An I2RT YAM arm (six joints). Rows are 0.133 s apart.
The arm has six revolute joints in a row. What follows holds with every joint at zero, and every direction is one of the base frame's.
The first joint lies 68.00 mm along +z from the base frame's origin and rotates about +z.
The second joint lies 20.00 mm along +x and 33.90 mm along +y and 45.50 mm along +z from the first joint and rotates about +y.
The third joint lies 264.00 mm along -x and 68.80 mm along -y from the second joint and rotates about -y.
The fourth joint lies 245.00 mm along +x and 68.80 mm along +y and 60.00 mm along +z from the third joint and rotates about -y.
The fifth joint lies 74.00 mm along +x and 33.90 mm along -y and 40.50 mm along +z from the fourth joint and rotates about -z.
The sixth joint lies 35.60 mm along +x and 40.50 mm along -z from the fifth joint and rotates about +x.
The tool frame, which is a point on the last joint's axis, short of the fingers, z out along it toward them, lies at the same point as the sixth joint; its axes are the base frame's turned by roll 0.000, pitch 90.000 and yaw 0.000 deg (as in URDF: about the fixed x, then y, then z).
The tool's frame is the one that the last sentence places.
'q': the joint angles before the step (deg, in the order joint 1, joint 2, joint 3, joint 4, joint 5, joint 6). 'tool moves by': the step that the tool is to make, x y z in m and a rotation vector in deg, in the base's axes. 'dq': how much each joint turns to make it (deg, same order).
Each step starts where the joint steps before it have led.
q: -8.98 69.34 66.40 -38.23 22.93 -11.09
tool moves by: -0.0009 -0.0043 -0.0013 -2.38 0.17 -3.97
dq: -0.45 0.09 -0.40 0.46 4.21 0.58
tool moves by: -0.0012 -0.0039 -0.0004 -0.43 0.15 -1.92
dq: -0.77 0.06 -0.01 -0.23 1.16 0.48
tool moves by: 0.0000 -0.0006 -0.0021 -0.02 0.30 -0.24
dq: -0.12 0.05 -0.36 0.11 0.14 0.03
